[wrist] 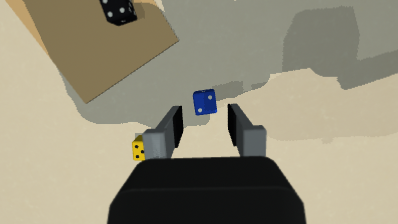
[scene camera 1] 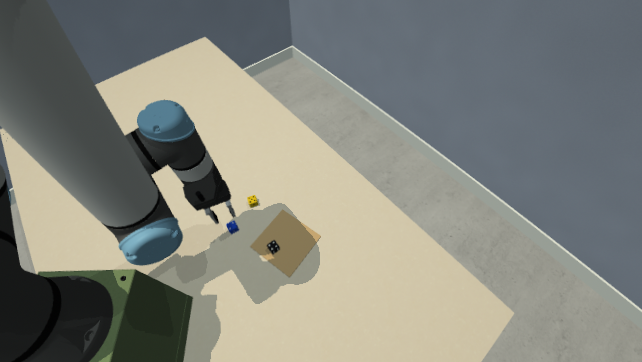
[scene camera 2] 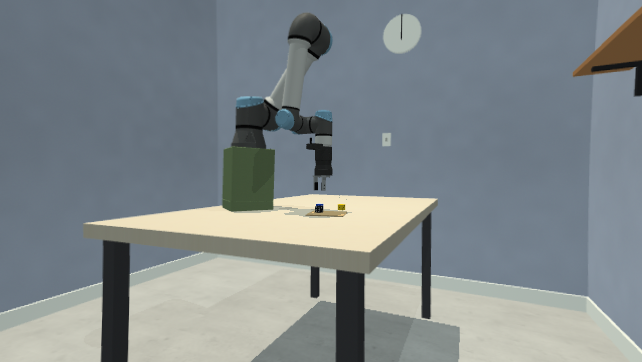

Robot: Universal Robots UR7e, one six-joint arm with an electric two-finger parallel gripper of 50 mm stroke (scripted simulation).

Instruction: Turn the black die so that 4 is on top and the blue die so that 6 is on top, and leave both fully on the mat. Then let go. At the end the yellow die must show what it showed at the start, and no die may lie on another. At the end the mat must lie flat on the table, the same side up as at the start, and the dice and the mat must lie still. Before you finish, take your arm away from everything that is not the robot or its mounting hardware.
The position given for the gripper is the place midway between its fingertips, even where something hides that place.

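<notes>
A mat (scene camera 1: 295,239) is visible, as is the gripper (wrist: 205,117).
</notes>
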